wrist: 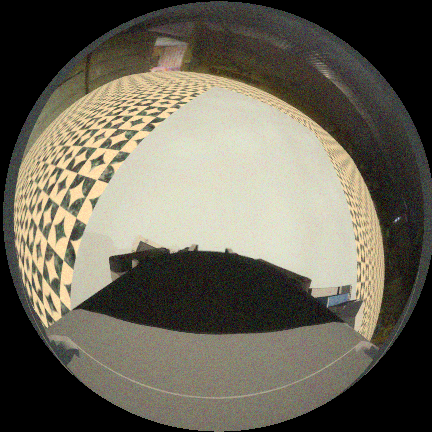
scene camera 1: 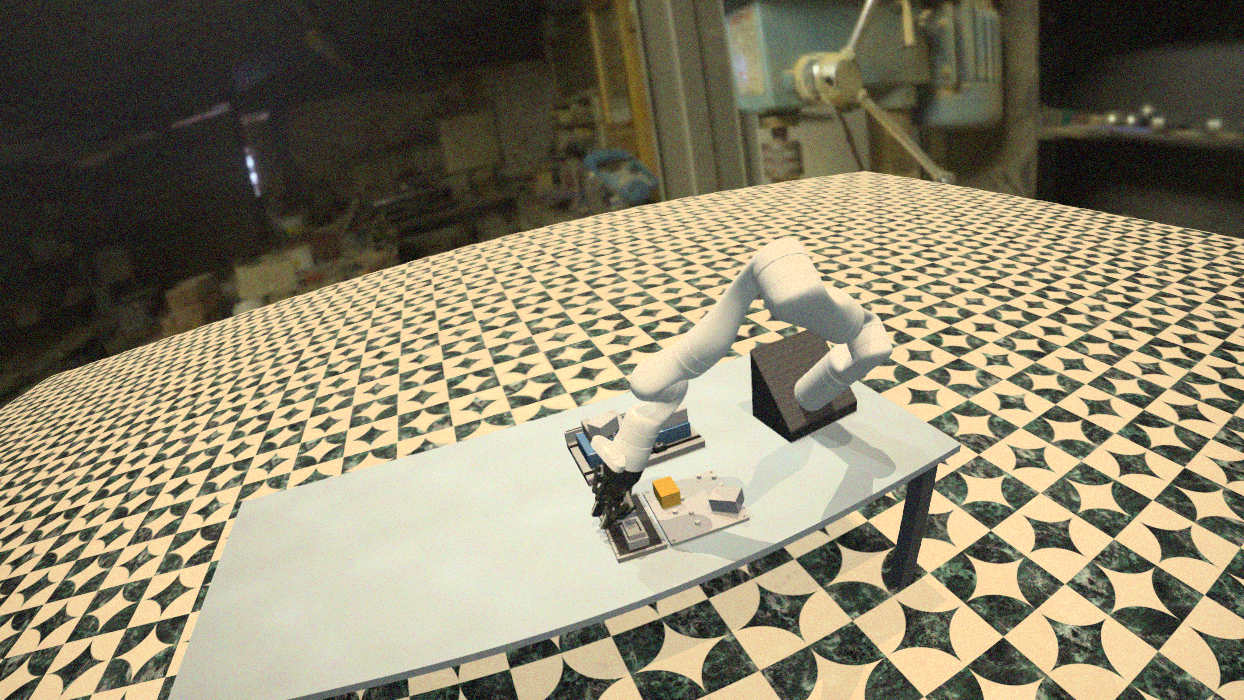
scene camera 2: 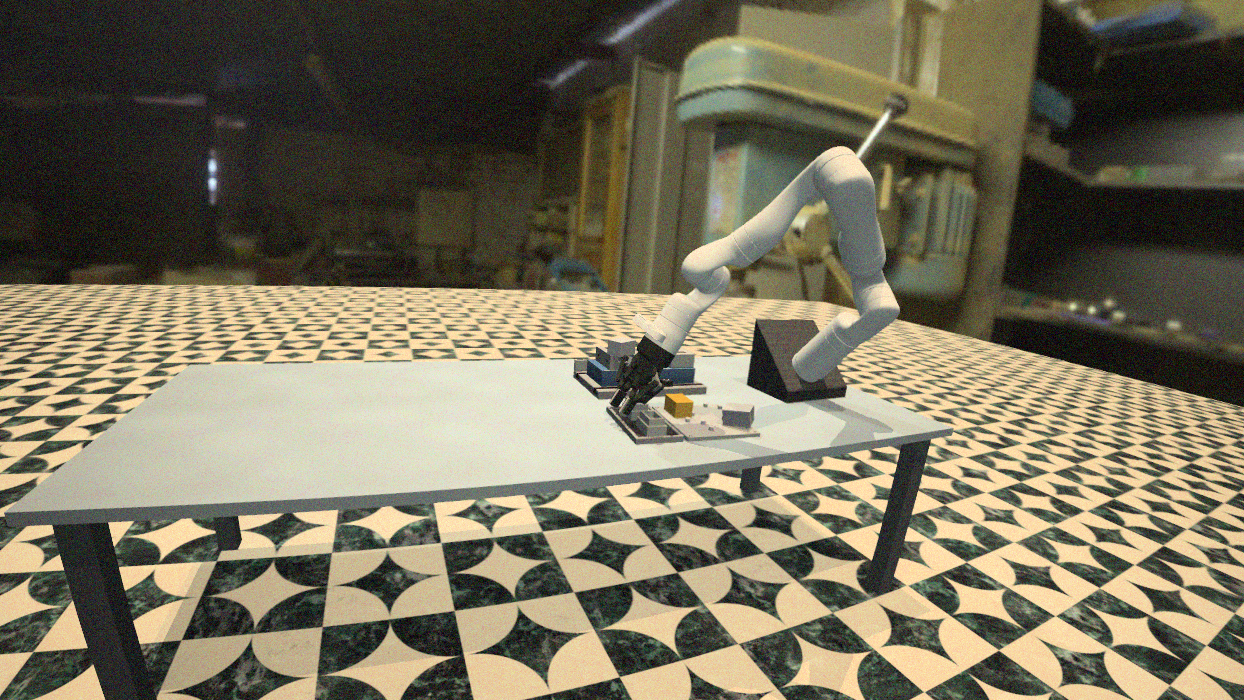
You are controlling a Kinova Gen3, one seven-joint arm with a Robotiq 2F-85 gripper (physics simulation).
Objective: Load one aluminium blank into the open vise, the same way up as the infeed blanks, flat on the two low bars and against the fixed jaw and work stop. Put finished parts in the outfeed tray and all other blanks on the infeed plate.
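Places are measured from the arm's base along level axes (x ahead, y left, z up), in metres.
Where they show: gripper, fingertip midpoint: (scene camera 1: pixel 599 521) (scene camera 2: pixel 617 410); arm's base, link origin: (scene camera 1: pixel 810 394) (scene camera 2: pixel 805 367).
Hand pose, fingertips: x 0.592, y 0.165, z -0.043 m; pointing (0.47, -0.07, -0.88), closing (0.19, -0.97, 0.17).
Things, the pixels of their top centre, and the offset from my fingertips. "pt": a spot on its surface instead. Level surfaces: height alone.
- dark tray, surface spot: (scene camera 2: pixel 635 433) (scene camera 1: pixel 619 546) pt dx -0.022, dy +0.059, dz -0.028 m
- grey part, top centre: (scene camera 1: pixel 633 526) (scene camera 2: pixel 652 414) dx -0.058, dy +0.048, dz +0.007 m
- grey blank, top centre: (scene camera 1: pixel 726 490) (scene camera 2: pixel 739 404) dx -0.259, dy +0.047, dz +0.022 m
- orange block, top centre: (scene camera 1: pixel 665 486) (scene camera 2: pixel 679 397) dx -0.157, dy -0.042, dz +0.010 m
- grey block, top centre: (wrist: pixel 358 320) (scene camera 1: pixel 602 419) (scene camera 2: pixel 622 339) dx -0.080, dy -0.232, dz +0.098 m
- blue vise jaw, surface spot: (wrist: pixel 337 299) pt dx -0.035, dy -0.257, dz +0.026 m
- pale blue table, surface height: dz -0.034 m
My gripper (scene camera 1: pixel 610 511) (scene camera 2: pixel 628 403) hangs low over the near end of a dark tray (scene camera 1: pixel 619 546) (scene camera 2: pixel 628 427) that holds a grey part (scene camera 1: pixel 635 531). Its fingers stand a little apart with nothing between them. Beside the tray lies a light plate (scene camera 1: pixel 696 525) (scene camera 2: pixel 706 429) with a grey blank (scene camera 1: pixel 726 499) (scene camera 2: pixel 737 415) and an orange block (scene camera 1: pixel 665 490) (scene camera 2: pixel 678 404). Behind the gripper stands the vise (scene camera 1: pixel 674 432) (scene camera 2: pixel 601 372) with blue jaws; a grey block (scene camera 1: pixel 600 424) sits at its left end. In the wrist view my own black body hides the fingertips; a blue vise jaw (wrist: pixel 337 299) shows at the right.
The arm's dark wedge base (scene camera 1: pixel 796 382) (scene camera 2: pixel 787 357) stands at the table's back right. The pale blue table (scene camera 1: pixel 390 539) (scene camera 2: pixel 347 417) stretches far to the left. Its right edge is close to the light plate.
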